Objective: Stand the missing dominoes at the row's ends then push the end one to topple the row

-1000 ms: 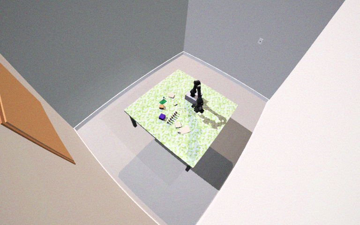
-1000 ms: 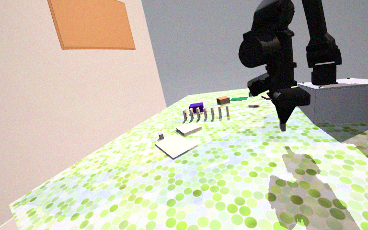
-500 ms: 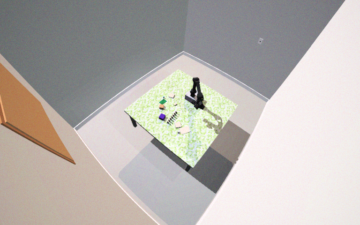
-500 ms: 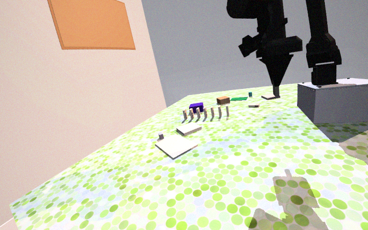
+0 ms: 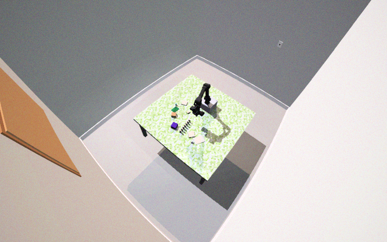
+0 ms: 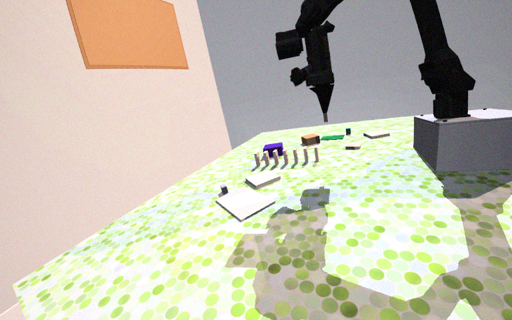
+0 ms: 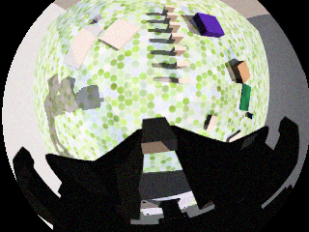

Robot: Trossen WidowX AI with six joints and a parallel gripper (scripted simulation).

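Right now my gripper tip is 15 cm short of the brown block, 28 cm to the left of it and 15 cm above it. The rest, counted from my gripper tip: green flat piece 7 cm ahead, 35 cm to the right, 16 cm below; small grey cube 25 cm ahead, 19 cm to the left, 15 cm below; purple block 26 cm ahead, 14 cm to the right, 14 cm below.
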